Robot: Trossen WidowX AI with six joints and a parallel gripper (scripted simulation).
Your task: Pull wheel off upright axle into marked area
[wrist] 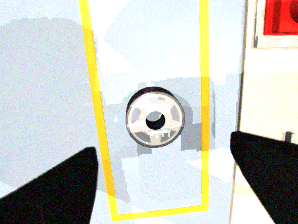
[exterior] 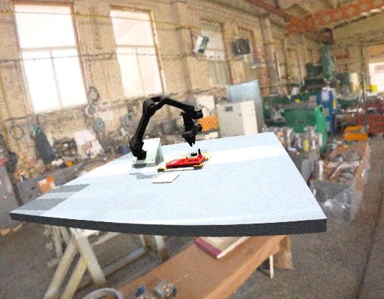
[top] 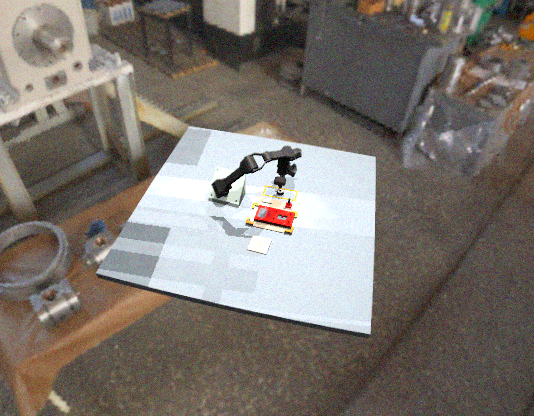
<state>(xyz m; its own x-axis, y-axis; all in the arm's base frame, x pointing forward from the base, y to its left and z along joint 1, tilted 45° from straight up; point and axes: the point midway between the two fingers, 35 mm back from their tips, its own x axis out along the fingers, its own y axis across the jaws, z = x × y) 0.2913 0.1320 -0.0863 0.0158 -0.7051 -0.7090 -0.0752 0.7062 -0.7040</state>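
My gripper tip is now 60 mm above the dark wheel.
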